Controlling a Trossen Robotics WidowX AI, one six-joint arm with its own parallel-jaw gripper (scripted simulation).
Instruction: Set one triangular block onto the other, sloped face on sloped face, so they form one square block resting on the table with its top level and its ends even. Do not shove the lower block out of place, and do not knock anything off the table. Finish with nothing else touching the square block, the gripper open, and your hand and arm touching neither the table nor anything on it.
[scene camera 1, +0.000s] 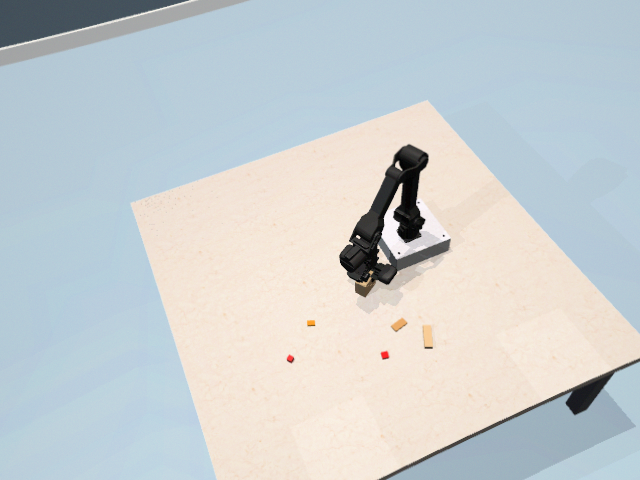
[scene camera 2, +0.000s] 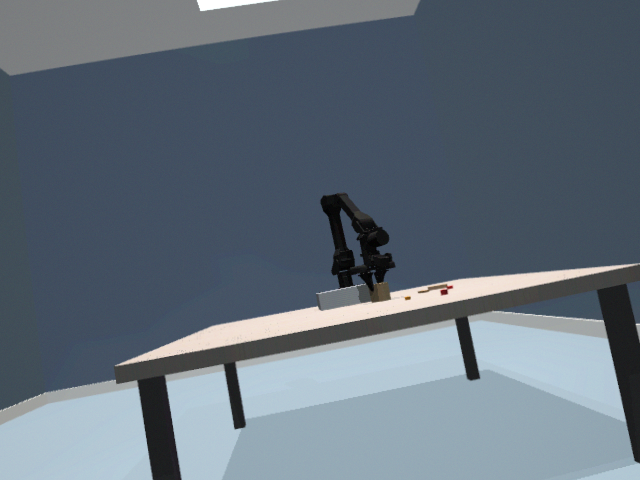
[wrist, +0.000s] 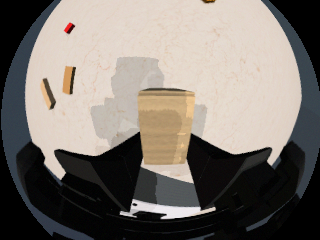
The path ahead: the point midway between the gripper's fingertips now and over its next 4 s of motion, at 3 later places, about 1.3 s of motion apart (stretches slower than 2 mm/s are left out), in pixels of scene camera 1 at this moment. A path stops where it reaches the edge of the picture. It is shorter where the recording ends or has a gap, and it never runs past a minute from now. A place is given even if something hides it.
My gripper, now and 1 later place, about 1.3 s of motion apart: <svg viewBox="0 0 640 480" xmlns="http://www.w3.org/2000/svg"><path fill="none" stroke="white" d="M367 278L367 261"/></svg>
